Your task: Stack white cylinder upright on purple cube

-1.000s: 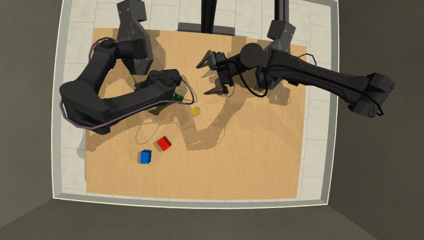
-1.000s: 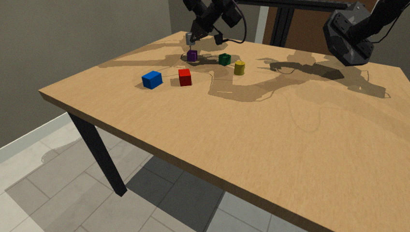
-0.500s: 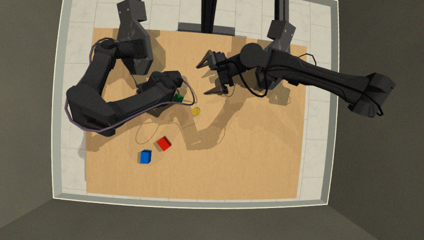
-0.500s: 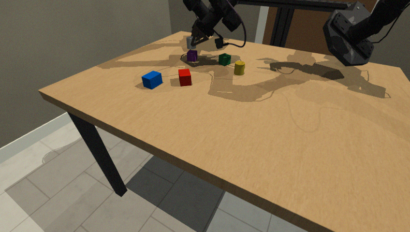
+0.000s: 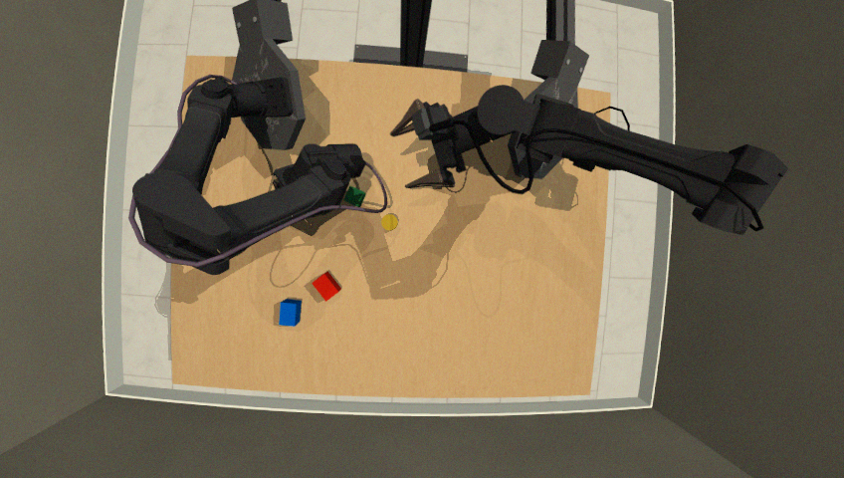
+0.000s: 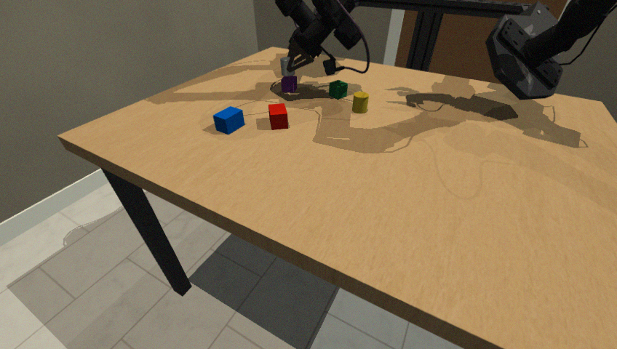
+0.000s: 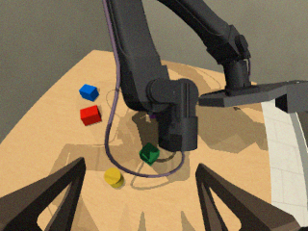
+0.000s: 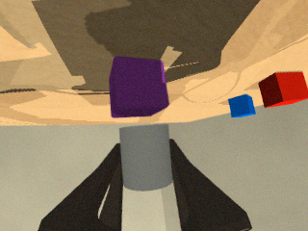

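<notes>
Now: right hand right at the white cylinder. Round my right hand: red cube: 19 cm ahead, 10 cm to the left, 5 cm below; purple cube: 5 cm below; green cube: 15 cm to the left, 5 cm below, 4 cm behind.
</notes>
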